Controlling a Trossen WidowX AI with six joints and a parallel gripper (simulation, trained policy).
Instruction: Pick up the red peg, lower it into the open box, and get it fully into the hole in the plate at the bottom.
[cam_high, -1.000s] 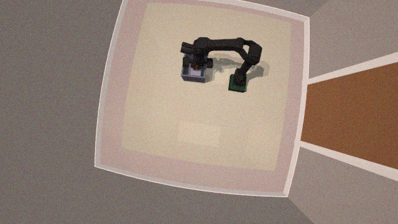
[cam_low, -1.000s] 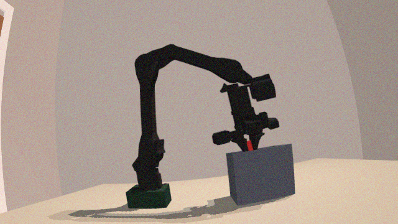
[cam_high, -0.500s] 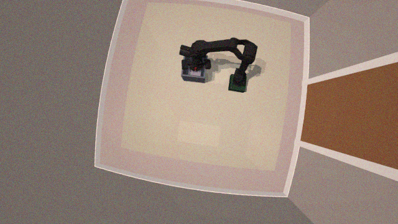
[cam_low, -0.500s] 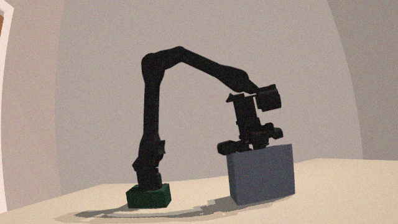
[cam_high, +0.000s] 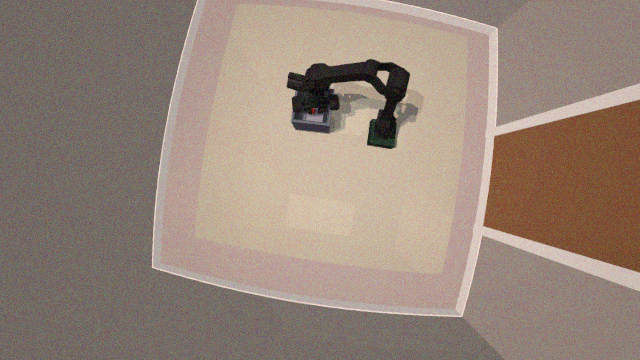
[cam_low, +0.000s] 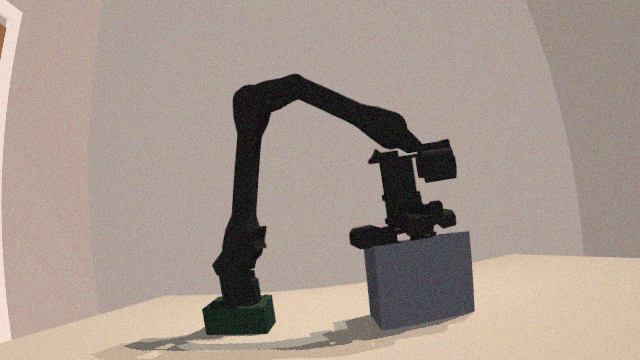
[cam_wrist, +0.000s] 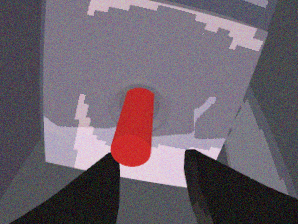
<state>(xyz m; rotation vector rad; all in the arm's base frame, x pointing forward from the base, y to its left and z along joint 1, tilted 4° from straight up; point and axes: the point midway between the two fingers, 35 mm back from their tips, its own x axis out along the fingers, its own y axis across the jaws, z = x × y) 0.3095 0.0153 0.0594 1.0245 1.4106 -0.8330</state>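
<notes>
Right now my gripper tip is 1 cm short of the red peg, 1 cm to the left of it and 3 cm above it. Also, from my gripper tip: pale plate 1 cm ahead, 1 cm to the right, 3 cm below.
</notes>
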